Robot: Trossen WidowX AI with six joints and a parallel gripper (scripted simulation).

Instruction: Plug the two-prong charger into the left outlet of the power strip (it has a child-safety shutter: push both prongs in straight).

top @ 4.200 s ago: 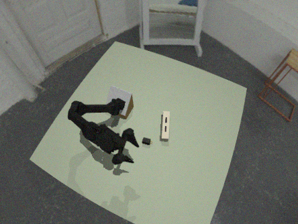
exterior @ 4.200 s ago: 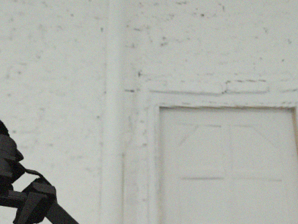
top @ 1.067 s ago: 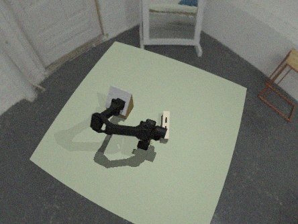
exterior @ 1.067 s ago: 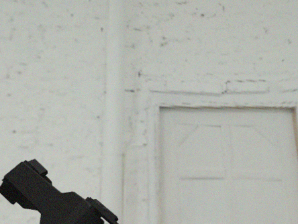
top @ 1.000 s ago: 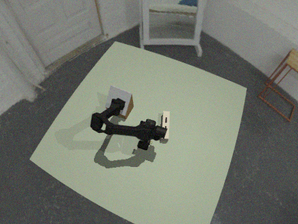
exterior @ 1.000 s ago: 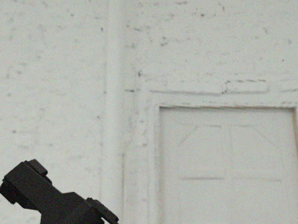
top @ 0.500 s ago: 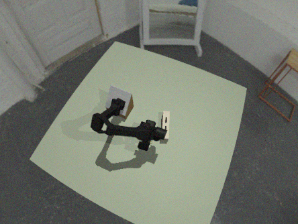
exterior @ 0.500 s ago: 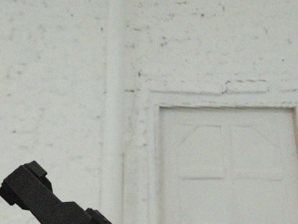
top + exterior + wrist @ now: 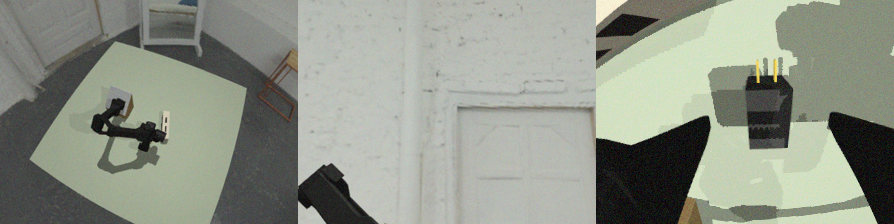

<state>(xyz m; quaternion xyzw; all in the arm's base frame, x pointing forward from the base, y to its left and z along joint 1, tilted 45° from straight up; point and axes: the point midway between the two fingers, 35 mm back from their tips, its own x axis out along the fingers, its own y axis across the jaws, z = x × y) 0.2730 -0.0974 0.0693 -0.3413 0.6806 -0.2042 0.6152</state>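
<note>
Right now my gripper tip is 2 cm short of the two-prong charger and 2 cm above it.
</note>
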